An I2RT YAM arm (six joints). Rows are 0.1 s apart.
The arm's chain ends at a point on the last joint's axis. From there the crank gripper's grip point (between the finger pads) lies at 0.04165 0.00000 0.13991 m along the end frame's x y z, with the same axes.
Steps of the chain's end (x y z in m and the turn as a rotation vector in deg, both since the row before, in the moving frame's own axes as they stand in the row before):
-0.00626, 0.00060, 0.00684, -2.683, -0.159, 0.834
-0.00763, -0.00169, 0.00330, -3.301, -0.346, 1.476
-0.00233, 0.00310, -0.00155, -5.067, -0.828, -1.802
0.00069, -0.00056, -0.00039, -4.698, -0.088, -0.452
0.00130, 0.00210, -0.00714, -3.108, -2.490, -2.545
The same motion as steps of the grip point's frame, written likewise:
-0.00670, 0.00775, 0.00679, -2.683, -0.159, 0.834
-0.00859, 0.00743, 0.00329, -3.301, -0.346, 1.476
-0.00418, 0.01420, -0.00145, -5.067, -0.828, -1.802
0.00052, 0.01057, -0.00078, -4.698, -0.088, -0.452
-0.00469, 0.00802, -0.00562, -3.108, -2.490, -2.545

